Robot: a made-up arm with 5 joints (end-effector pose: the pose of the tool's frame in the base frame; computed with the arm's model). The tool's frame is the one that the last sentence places. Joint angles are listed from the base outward.
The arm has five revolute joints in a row. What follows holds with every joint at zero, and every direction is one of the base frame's.
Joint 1 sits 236.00 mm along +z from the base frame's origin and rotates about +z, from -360.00 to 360.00 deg.
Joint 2 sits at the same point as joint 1 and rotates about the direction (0, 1, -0.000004), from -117.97 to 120.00 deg.
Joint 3 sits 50.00 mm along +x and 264.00 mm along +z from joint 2 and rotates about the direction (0, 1, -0.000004), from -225.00 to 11.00 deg.
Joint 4 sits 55.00 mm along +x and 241.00 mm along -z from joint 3 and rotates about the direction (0, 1, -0.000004), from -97.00 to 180.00 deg.
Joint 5 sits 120.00 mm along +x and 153.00 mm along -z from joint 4 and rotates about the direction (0, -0.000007, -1), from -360.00 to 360.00 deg.
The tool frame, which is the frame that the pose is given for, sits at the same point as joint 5; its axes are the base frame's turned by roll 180.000, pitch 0.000 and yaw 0.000 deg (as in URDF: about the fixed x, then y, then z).
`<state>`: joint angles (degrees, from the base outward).
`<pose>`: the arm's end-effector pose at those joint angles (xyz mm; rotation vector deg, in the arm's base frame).
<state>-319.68 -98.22 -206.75 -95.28 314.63</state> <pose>-186.0 -157.9 25.3 122.74 113.83 61.28</pose>
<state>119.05 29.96 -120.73 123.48 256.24</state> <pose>-210.6 379.1 304.4 -61.57 157.08 -49.07</pose>
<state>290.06 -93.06 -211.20 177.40 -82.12</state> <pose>-131.7 360.8 278.5 53.34 5.69 25.89</pose>
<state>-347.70 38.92 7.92 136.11 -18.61</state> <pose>-44.3 -9.7 364.0 4.32 1.19 173.63</pose>
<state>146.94 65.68 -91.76 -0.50 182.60</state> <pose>-496.4 323.1 23.7 -160.64 51.67 38.46</pose>
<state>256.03 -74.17 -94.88 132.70 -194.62</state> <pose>14.8 59.4 551.1 109.39 110.64 -43.92</pose>
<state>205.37 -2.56 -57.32 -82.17 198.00</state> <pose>-247.3 -117.3 623.1 48.17 3.10 -130.45</pose>
